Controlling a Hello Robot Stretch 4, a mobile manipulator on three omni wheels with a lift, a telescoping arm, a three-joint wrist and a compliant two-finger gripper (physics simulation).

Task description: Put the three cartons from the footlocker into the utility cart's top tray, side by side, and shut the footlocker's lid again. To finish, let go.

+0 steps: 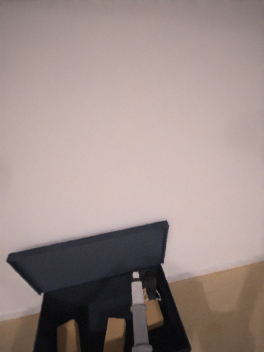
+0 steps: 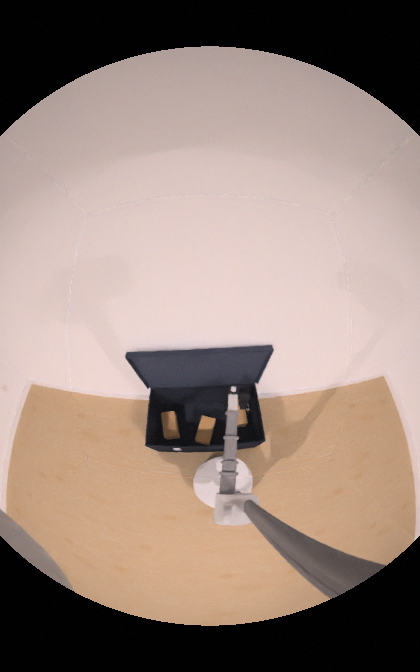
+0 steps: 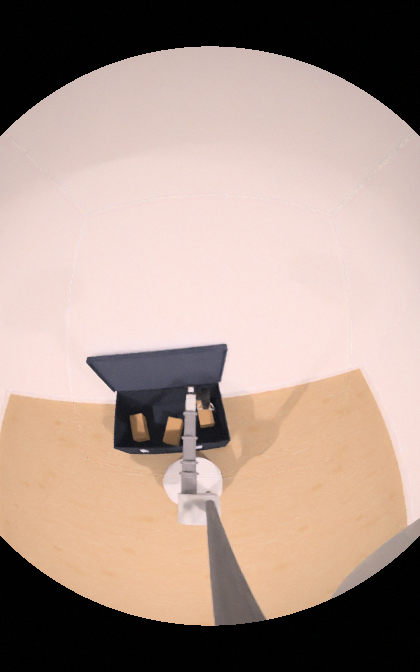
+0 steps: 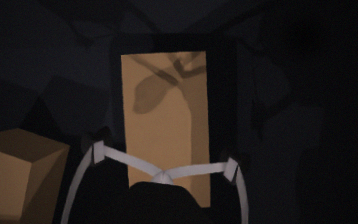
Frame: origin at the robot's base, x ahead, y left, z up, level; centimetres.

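Seen in the pictures: gripper, fingertip midpoint: (image 1: pixel 150 303) (image 4: pixel 166 148).
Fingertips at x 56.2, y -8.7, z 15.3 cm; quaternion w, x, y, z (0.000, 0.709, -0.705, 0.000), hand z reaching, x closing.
Offsets run from my fingertips to a thing's top centre. "spot": to the spot under its first point.
The dark blue footlocker (image 1: pixel 176 320) (image 2: pixel 210 447) (image 3: pixel 165 449) stands against the wall, its lid @[spot: dy +34.4, dx +10.2, dz +41.1 cm] (image 1: pixel 90 260) (image 2: pixel 200 367) (image 3: pixel 160 367) open. Inside are three tan cartons: the left one @[dy +54.3, dx -14.7, dz -4.0 cm] (image 1: pixel 68 336) (image 2: pixel 170 425) (image 3: pixel 139 427), the middle one @[dy +25.4, dx -15.4, dz -4.0 cm] (image 1: pixel 115 334) (image 2: pixel 205 430) (image 3: pixel 173 431) (image 4: pixel 15 185) and the right one @[dy +0.3, dx +1.0, dz -4.0 cm] (image 1: pixel 155 315) (image 2: pixel 242 418) (image 3: pixel 205 419) (image 4: pixel 160 115). My gripper (image 1: pixel 152 296) (image 3: pixel 206 408) (image 4: pixel 166 148) is open inside the footlocker over the right carton, one fingertip out past each long side. Whether the fingertips reach down beside it is unclear. The utility cart does not show.
The telescoping arm (image 1: pixel 140 325) (image 2: pixel 230 440) (image 3: pixel 189 440) reaches over the footlocker's front edge, between the middle and right cartons. The pale wall (image 1: pixel 130 125) (image 2: pixel 210 280) (image 3: pixel 210 280) rises behind the lid. My round white base (image 2: pixel 205 482) (image 3: pixel 172 482) is close to the footlocker's front.
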